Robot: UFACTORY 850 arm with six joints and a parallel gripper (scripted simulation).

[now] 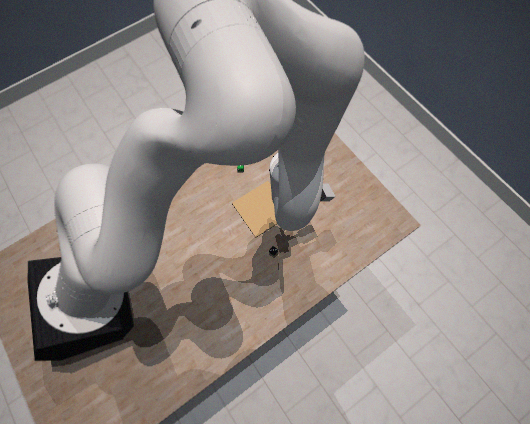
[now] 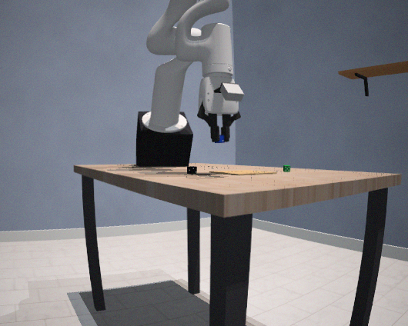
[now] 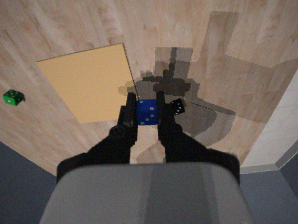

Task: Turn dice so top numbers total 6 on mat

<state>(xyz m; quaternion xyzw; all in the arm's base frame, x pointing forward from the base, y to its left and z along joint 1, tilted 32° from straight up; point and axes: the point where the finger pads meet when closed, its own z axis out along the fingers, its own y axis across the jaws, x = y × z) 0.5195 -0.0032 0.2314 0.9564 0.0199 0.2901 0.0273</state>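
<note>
My gripper is now 100 mm above the black die, 70 mm past it and 50 mm to the left of it. The rest, counted from my hand: blue die: 10 mm below, 10 mm behind; tan mat: 100 mm below, 90 mm to the left, 40 mm behind; green die: 250 mm to the left, 100 mm below, 40 mm behind.
</note>
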